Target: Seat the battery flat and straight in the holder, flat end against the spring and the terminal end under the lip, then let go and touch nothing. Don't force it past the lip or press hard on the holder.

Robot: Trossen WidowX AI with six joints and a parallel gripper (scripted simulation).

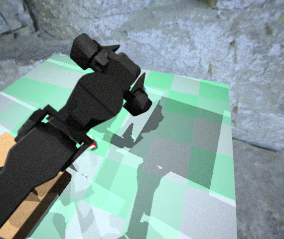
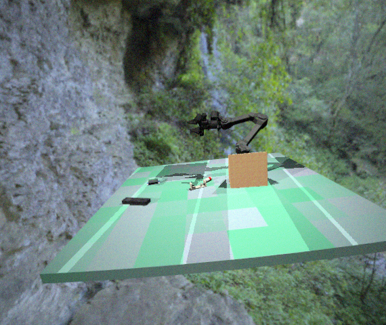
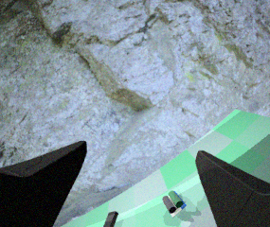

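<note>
Right now my gripper tip is 11 cm past the grey battery, 17 cm to the right of it and 34 cm above it. Also, from my gripper tip: flat black bar: 28 cm ahead, 43 cm to the left, 34 cm below.
</note>
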